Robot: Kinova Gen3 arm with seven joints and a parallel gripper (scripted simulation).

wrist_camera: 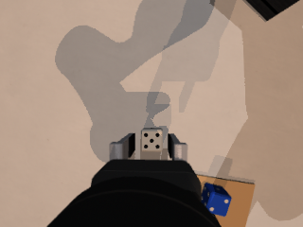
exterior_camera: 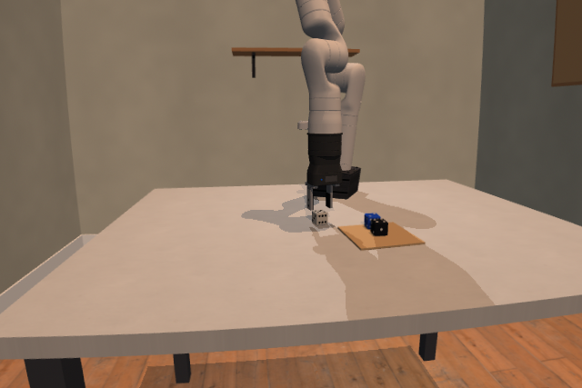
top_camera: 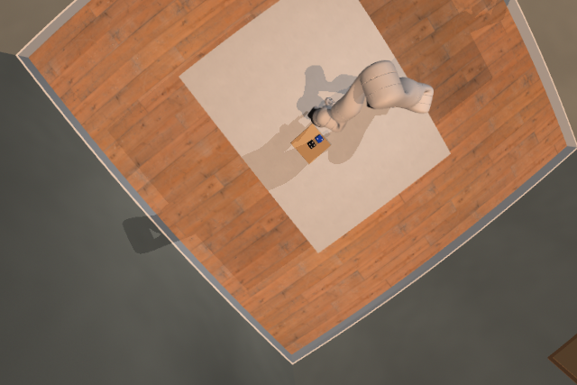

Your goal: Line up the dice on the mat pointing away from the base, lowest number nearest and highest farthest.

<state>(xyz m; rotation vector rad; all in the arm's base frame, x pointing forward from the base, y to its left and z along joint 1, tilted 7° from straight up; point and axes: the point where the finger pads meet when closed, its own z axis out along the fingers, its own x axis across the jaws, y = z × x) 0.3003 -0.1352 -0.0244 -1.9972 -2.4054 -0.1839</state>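
Right now the white die is 4 cm below my hand. Round my hand: mat: 11 cm ahead, 10 cm to the left, 5 cm below; blue die: 11 cm to the left, 7 cm ahead, 4 cm below.
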